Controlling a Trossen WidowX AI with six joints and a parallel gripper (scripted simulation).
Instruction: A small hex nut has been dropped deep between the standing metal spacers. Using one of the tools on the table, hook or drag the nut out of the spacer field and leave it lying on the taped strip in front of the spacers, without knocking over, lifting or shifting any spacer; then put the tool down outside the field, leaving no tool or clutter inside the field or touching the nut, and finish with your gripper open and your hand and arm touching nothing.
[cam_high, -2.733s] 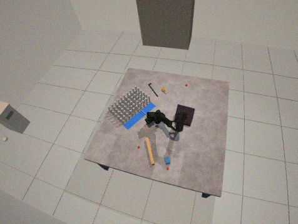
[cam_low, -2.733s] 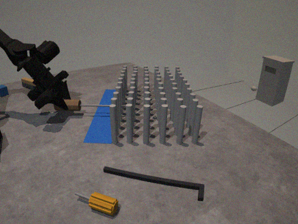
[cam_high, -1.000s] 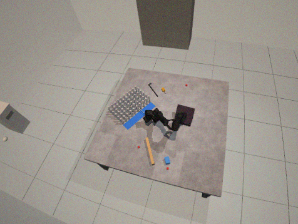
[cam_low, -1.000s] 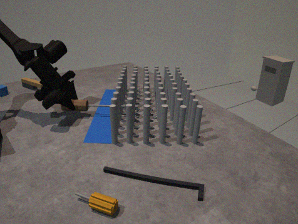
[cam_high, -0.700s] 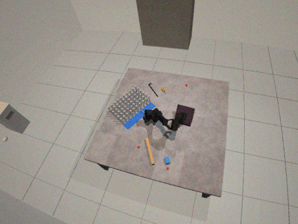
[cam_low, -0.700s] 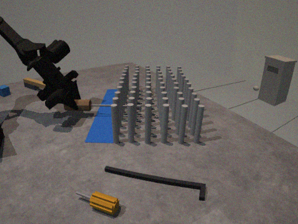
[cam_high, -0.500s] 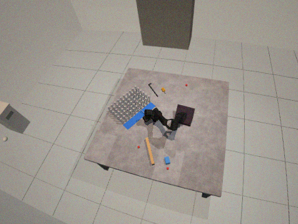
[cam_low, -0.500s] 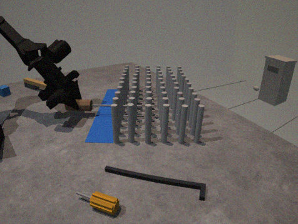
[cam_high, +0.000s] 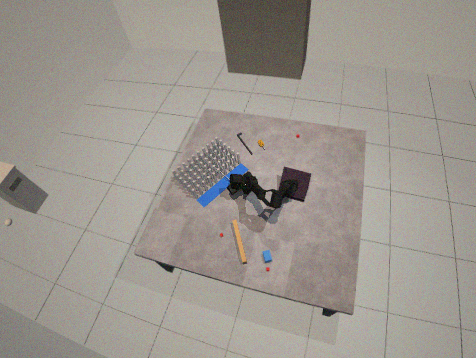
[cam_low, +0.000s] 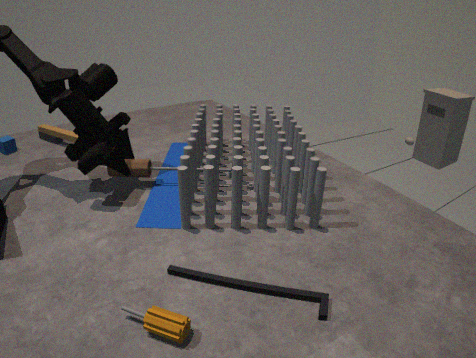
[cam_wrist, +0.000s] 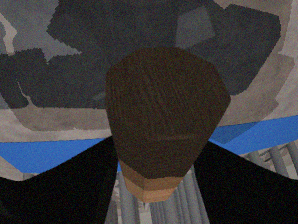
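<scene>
Right now my gripper tip is 10 cm short of the blue taped strip, 1 cm to the left of it and 3 cm above it. The rest, counted from my gripper tip: brown-handled tool (9 cm ahead, 5 cm to the right); then blue block (30 cm behind, 41 cm to the left, 1 cm below); then screwdriver (8 cm behind, 39 cm to the right, 2 cm below).
</scene>
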